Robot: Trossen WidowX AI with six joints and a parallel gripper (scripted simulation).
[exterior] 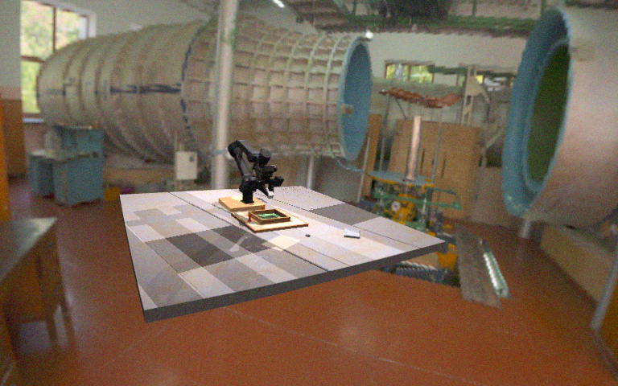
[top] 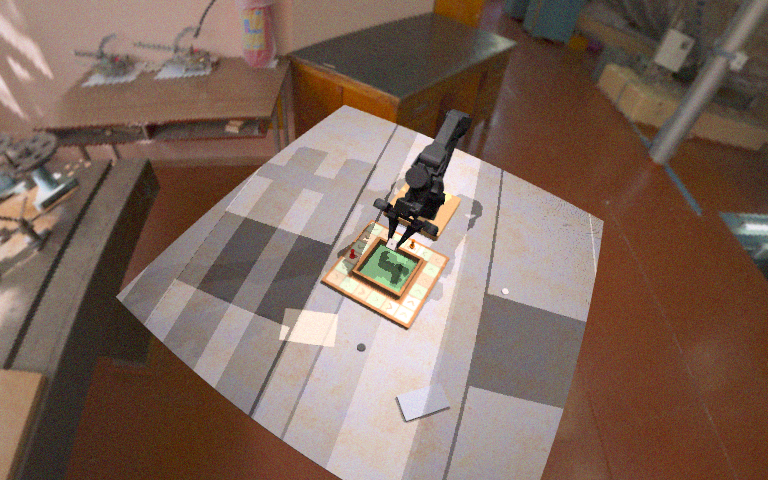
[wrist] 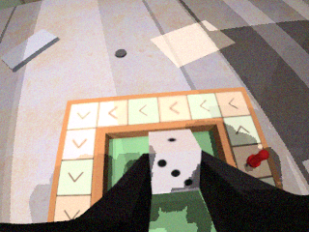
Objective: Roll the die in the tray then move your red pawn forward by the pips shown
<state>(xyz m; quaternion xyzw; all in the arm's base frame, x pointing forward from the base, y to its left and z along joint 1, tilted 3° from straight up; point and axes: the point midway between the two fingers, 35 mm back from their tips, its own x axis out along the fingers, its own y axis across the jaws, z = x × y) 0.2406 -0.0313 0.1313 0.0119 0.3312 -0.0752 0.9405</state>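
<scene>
Right now my gripper tip is right at the white die. Also, from my gripper tip: orange pawn: 110 mm behind, 40 mm to the left, 100 mm below; green tray: 120 mm below; red pawn: 120 mm to the right, 100 mm below.
</scene>
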